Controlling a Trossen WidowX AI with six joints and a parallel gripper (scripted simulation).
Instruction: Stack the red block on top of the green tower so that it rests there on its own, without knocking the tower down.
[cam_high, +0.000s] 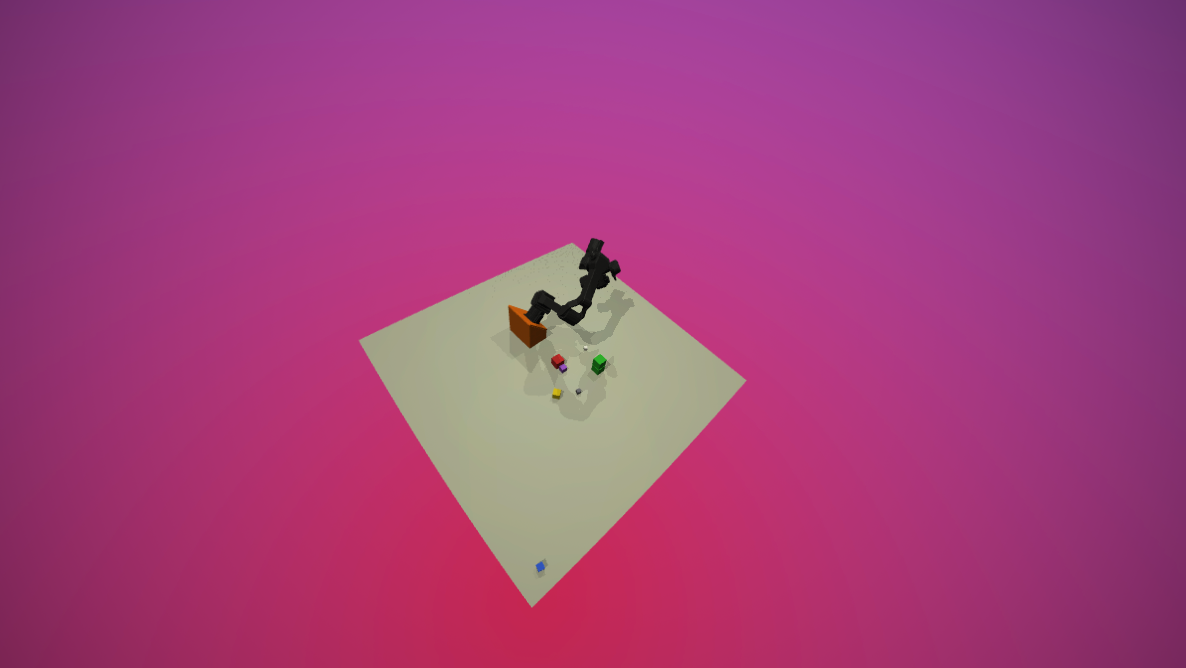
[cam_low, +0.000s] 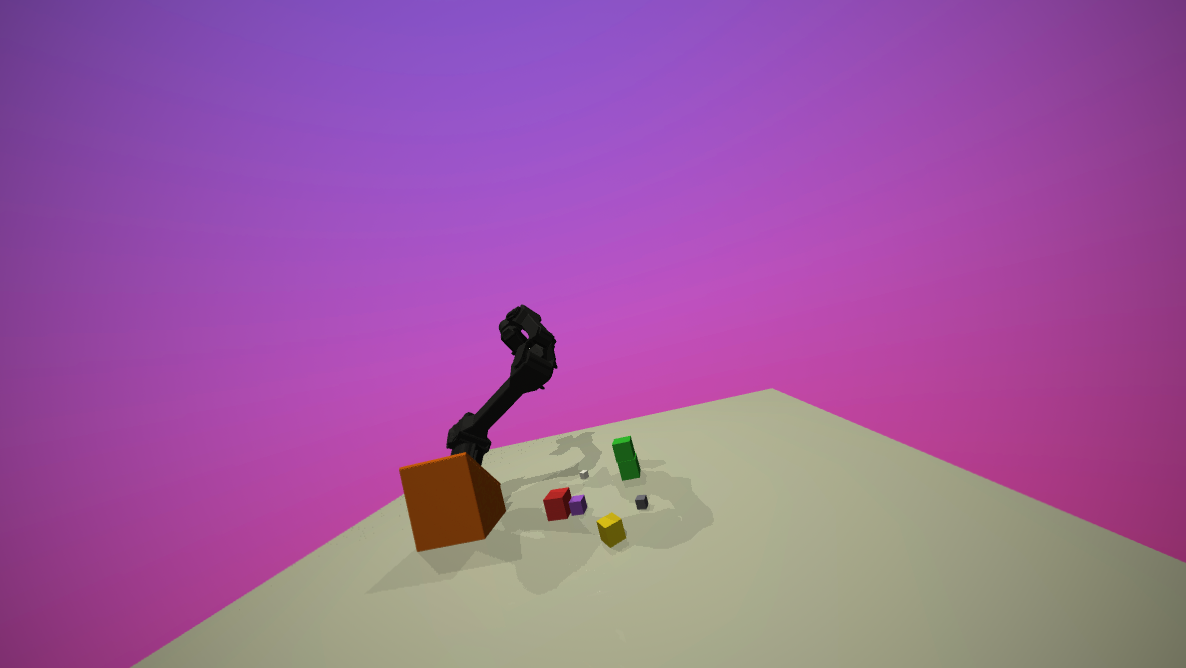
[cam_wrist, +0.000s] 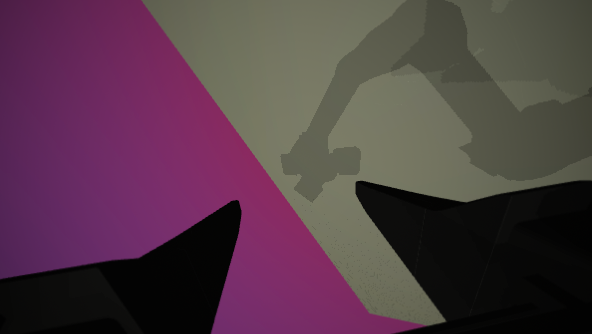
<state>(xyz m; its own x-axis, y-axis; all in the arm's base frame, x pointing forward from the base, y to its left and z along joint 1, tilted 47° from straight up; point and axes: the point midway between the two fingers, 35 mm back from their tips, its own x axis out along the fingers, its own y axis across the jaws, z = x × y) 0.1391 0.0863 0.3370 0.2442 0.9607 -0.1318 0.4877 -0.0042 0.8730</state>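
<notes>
Right now the red block is 6 cm ahead of my gripper tip, 34 cm to the right of it and 23 cm below it. Round my gripper tip: small dark grey cube 23 cm ahead, 37 cm to the right, 24 cm below; tiny white cube 8 cm ahead, 18 cm to the right, 24 cm below; small purple cube 10 cm ahead, 35 cm to the right, 24 cm below.
</notes>
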